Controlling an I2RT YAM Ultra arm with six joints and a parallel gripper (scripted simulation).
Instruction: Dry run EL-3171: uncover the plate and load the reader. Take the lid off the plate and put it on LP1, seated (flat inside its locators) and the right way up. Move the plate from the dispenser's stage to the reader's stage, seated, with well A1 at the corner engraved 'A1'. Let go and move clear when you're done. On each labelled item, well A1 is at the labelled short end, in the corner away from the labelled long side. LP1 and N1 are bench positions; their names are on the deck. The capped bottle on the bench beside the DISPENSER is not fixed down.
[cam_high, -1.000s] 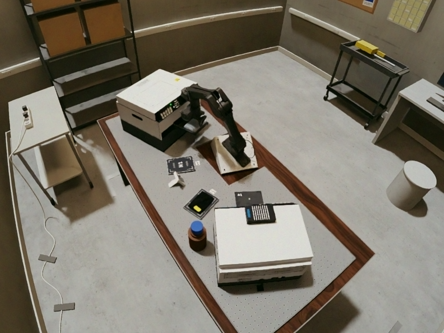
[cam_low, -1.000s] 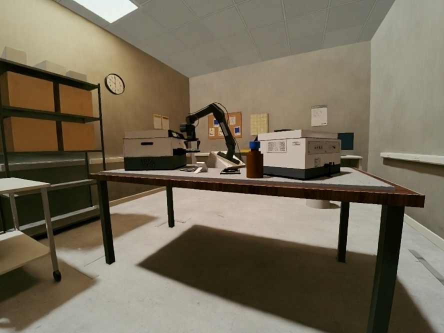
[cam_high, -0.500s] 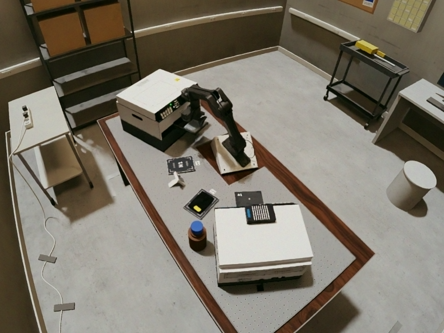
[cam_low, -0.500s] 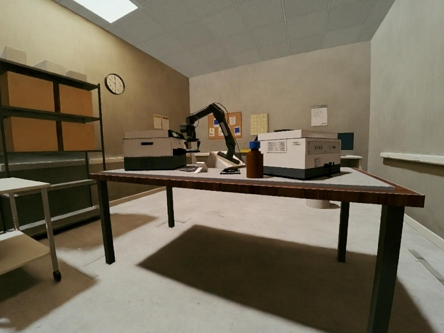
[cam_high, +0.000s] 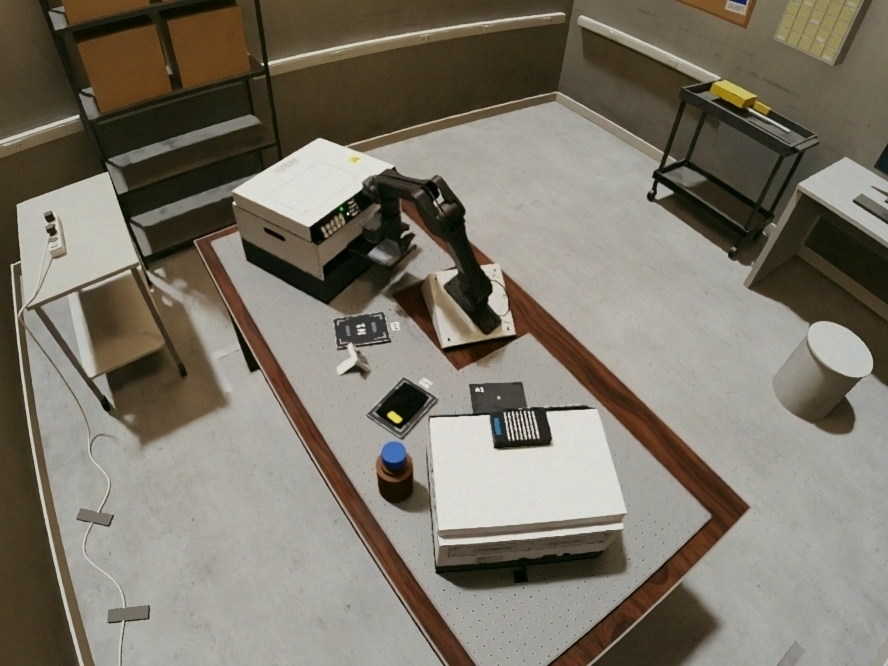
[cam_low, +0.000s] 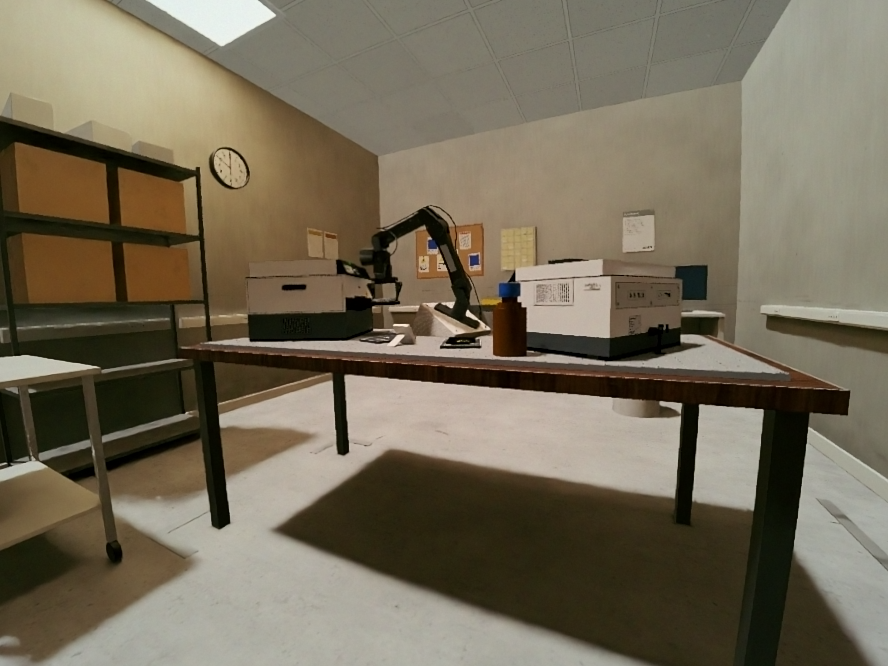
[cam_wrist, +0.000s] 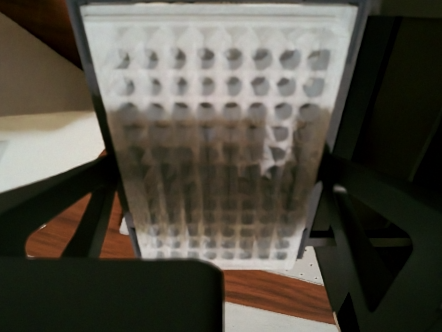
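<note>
Now: hand right at the well plate. Also, from my hand: label: 190 mm ahead, 380 mm to the left, 150 mm below.
</note>
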